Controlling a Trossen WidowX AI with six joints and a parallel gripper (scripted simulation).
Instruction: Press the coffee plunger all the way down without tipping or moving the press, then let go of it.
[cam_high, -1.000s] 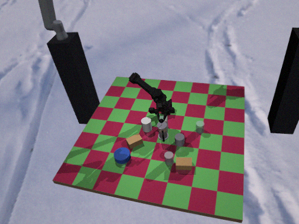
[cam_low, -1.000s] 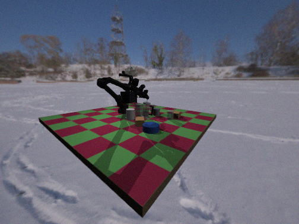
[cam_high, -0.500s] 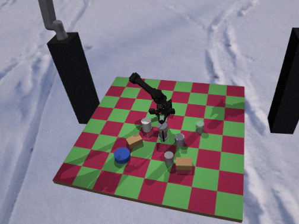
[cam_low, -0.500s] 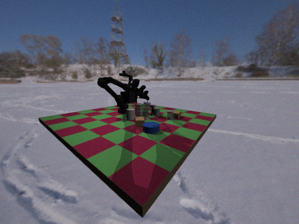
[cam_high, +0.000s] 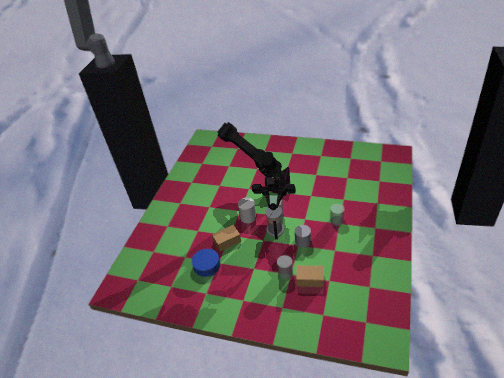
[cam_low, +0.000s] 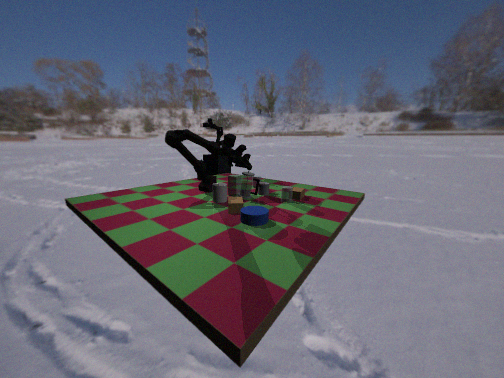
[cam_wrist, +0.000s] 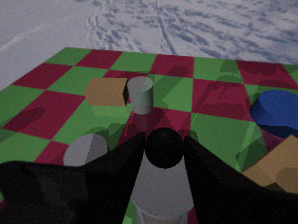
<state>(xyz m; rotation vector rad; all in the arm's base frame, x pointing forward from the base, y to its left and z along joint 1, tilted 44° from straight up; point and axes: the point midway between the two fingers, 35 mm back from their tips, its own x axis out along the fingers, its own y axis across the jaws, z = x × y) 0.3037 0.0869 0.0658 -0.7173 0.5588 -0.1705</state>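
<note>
Right now the coffee press is 90 mm below my gripper tip. From my gripper tip the other things lie so: white cylinder (150 mm to the right, 130 mm below, 100 mm behind); then blue disc (280 mm to the right, 200 mm ahead, 160 mm below).
</note>
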